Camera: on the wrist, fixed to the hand. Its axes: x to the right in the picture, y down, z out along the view.
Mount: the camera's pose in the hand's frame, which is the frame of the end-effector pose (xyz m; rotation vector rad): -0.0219 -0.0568 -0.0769 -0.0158 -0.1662 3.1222
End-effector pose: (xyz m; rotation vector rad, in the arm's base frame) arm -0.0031 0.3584 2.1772 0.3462 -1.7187 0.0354
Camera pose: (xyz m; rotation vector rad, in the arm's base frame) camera 0.0877 0.3255 2.1602 2.2949 0.5824 -1.9092
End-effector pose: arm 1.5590 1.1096 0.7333 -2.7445 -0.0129 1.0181
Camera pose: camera 1.5957 1.1482 0.8156 -0.0169 -2.3924 -0.4117
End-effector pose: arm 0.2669 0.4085 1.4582 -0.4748 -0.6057 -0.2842
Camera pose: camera 0.2641 0.3237 1.4090 -0.8951 0.5242 2.6920
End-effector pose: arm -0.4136 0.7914 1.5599 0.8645 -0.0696 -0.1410
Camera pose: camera -0.4316 0.8162 1.4667 -0.1161 -1.3974 2.6419
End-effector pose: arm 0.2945 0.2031 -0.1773 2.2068 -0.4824 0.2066
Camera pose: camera 0.2991 0.3011 -0.1763 0.5475 2.6978 -1.1184
